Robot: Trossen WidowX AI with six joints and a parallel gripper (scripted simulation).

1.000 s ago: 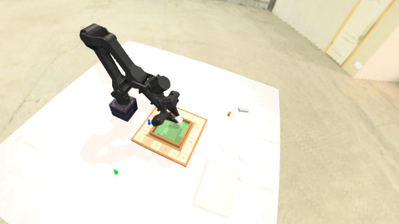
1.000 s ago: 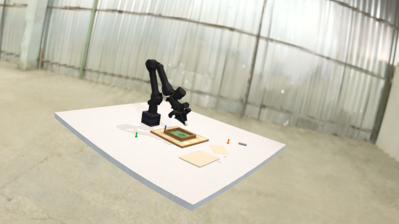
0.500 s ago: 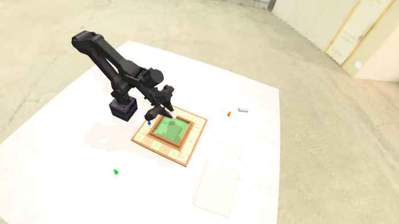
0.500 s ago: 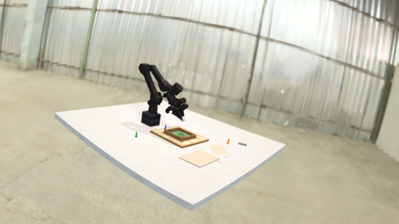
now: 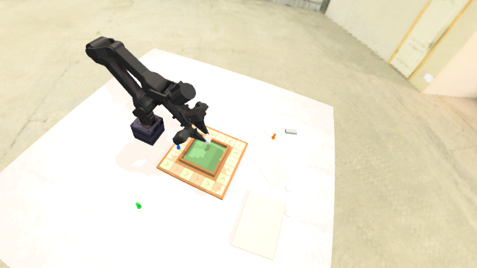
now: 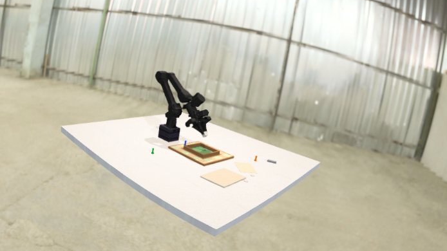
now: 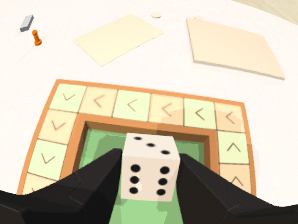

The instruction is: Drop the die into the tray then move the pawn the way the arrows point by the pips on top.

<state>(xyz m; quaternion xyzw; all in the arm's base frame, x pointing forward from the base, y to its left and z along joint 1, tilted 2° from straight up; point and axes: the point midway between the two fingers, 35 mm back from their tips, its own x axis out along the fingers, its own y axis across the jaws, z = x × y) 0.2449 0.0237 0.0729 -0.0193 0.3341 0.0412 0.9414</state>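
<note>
My gripper tip is 120 mm past the blue pawn, 100 mm above it and 30 mm to the left of it. From my gripper tip the other things lie so: dice tray 120 mm below; green pawn 310 mm to the right, 110 mm below, 100 mm behind; orange pawn 250 mm to the left, 230 mm ahead, 110 mm below.
</note>
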